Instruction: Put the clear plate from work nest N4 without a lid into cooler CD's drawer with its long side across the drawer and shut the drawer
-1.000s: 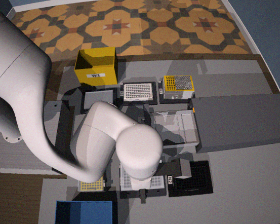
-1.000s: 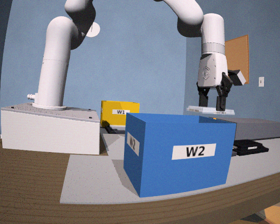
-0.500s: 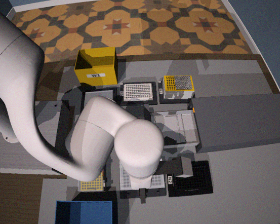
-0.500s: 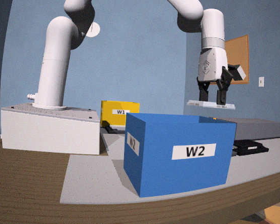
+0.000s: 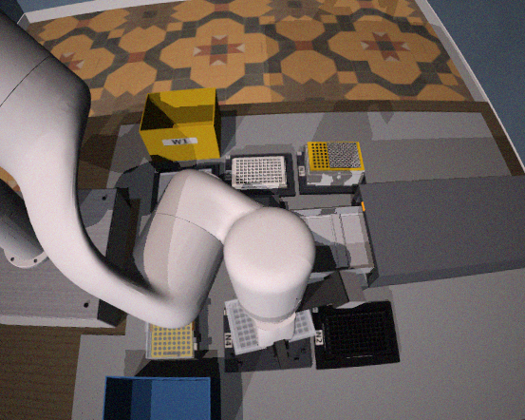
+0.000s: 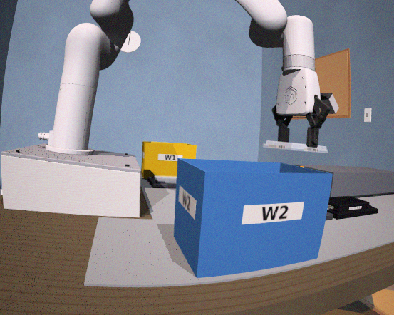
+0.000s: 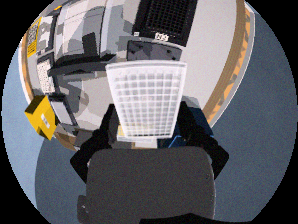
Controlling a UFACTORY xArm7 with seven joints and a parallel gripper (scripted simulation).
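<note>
Now: hand 13 cm short of the cooler drawer, 18 cm to the right of it and 14 cm above it. The rest, counted from my hand: blue bin W2: 18 cm behind, 16 cm to the right, 12 cm below; clear plate: 1 cm below; black plate: 17 cm ahead, 1 cm to the right, 14 cm below.
</note>
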